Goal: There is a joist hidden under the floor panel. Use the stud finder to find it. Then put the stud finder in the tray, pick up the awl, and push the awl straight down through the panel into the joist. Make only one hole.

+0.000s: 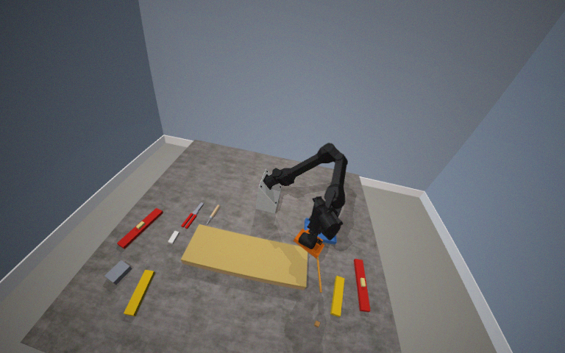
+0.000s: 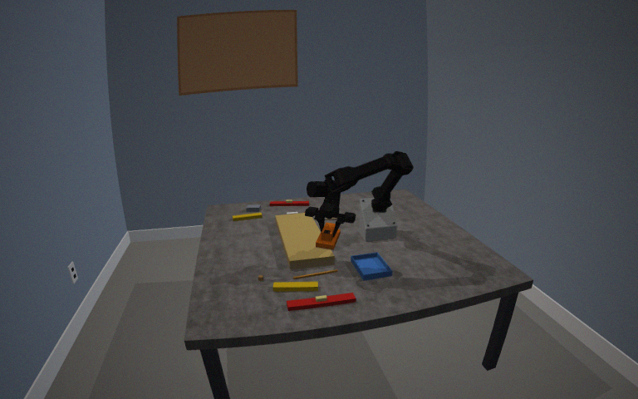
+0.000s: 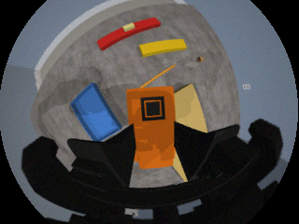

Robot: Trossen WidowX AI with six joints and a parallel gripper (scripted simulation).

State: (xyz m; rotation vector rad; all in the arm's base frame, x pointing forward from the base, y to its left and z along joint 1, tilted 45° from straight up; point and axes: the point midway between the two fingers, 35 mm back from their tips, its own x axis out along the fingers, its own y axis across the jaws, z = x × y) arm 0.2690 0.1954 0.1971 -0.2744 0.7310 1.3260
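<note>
My gripper tip is now 160 mm past the blue tray, 110 mm above it and 60 mm to the right of it. Round my gripper tip: thin orange stick 120 mm below, 80 mm to the left, 60 mm ahead; small brown cube 270 mm ahead, 120 mm below, 90 mm to the left; orange stud finder 20 mm above, 10 mm to the left.
</note>
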